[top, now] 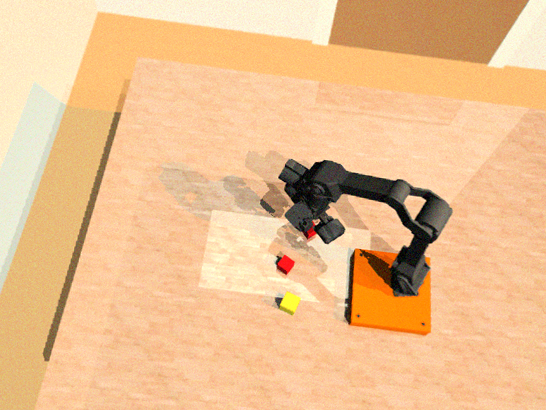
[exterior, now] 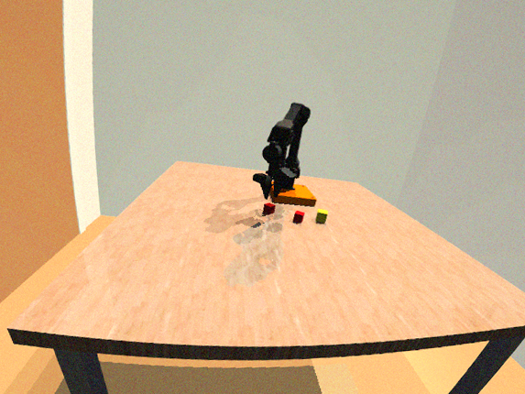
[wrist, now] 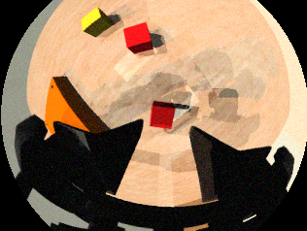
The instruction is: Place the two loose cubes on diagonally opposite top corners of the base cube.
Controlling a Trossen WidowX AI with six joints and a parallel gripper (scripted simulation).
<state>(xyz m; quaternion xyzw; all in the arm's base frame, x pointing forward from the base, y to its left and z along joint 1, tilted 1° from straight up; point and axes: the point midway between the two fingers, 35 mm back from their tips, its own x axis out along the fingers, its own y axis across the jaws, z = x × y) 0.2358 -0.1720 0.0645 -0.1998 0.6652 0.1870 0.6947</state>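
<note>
Now: the yellow base cube 210 mm to the left of my gripper tip, 60 mm ahead of it and 40 mm below it.
</note>
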